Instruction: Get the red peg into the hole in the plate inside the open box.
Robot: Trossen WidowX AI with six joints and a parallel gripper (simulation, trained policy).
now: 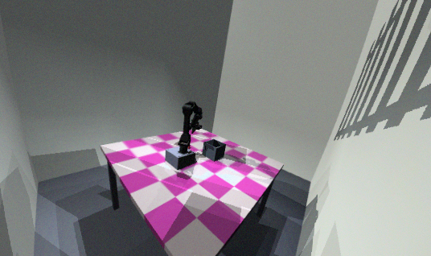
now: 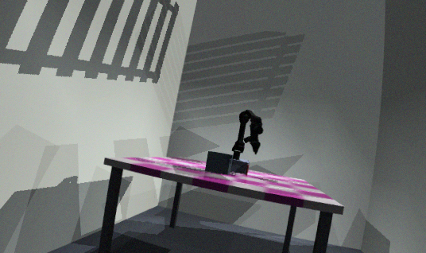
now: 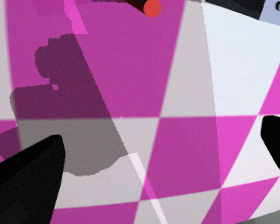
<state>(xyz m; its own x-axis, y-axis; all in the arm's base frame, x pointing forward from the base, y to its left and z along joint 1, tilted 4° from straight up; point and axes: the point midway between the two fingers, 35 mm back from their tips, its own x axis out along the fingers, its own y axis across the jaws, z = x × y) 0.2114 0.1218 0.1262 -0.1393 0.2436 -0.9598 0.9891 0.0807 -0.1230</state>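
Now: gripper tip 20 mm past the red peg, 40 mm to the left of it and 140 mm above it. The rest, counted from my gripper tip: grey plate: 110 mm ahead, 250 mm to the right, 130 mm below.
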